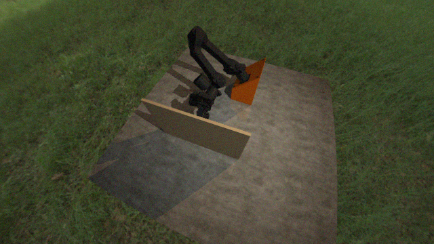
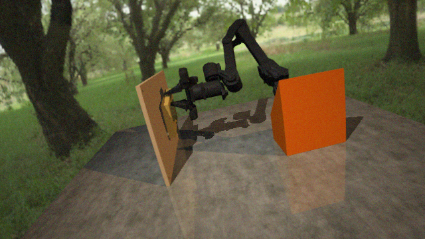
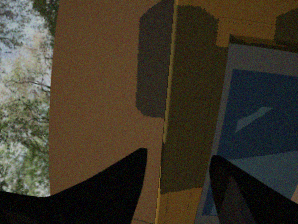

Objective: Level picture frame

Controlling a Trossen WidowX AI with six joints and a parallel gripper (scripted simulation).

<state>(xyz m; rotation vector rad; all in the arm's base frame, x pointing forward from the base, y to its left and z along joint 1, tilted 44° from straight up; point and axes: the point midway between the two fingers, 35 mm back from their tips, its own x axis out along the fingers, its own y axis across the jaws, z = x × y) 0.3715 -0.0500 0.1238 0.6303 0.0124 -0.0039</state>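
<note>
The picture frame is 1 cm to the right of my gripper tip and 5 cm below it. Round my gripper tip: wall board (2 cm ahead, 6 cm below).
</note>
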